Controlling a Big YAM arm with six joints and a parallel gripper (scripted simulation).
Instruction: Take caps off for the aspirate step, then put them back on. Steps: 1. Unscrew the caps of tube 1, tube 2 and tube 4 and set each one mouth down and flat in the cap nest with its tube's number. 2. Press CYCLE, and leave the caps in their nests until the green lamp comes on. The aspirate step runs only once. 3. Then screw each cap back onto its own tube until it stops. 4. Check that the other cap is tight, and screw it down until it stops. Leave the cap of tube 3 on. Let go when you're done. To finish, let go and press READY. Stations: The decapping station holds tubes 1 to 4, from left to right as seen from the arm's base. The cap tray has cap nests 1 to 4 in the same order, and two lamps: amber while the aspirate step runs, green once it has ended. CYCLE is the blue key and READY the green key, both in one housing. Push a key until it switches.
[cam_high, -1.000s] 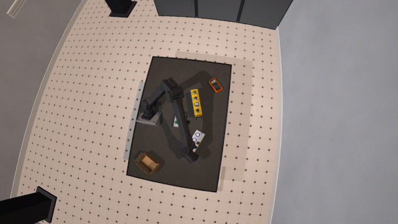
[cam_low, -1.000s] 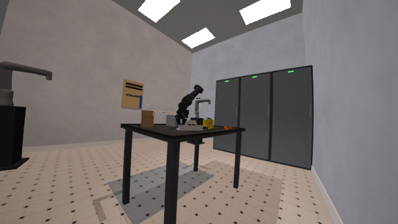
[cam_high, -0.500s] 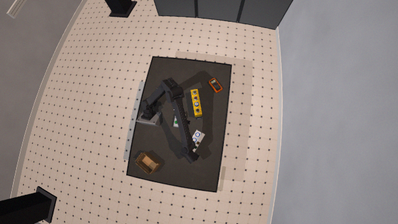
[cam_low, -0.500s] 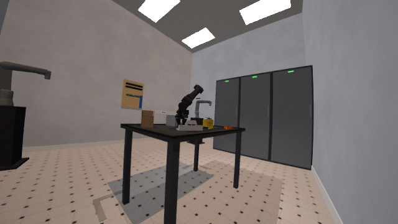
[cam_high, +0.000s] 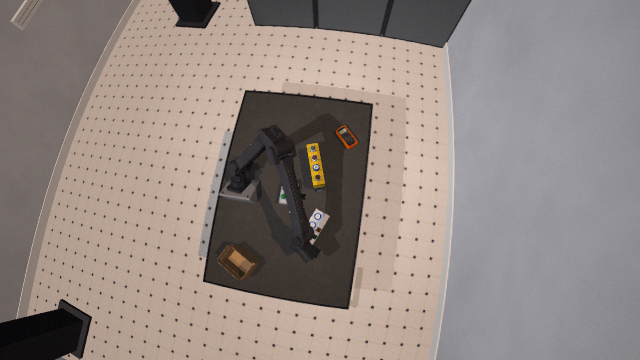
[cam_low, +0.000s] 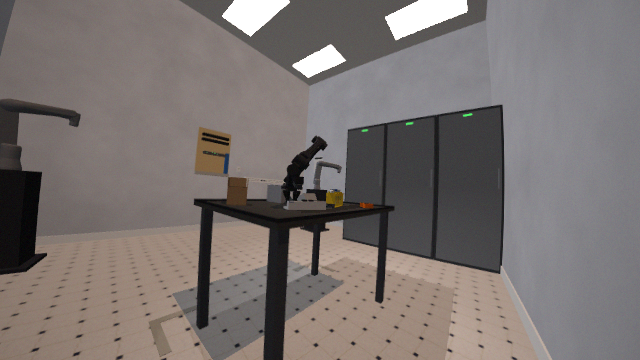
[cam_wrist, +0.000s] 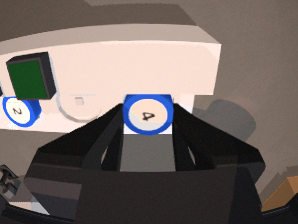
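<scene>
My hand is 15 cm past the green key, 20 cm to the right of it and 4 cm below it. Round my hand: blue key (16 cm behind, 24 cm to the left, 4 cm above); grey key housing (13 cm behind, 22 cm to the left, 3 cm above); cardboard box (28 cm behind, 19 cm to the right, 4 cm above).
</scene>
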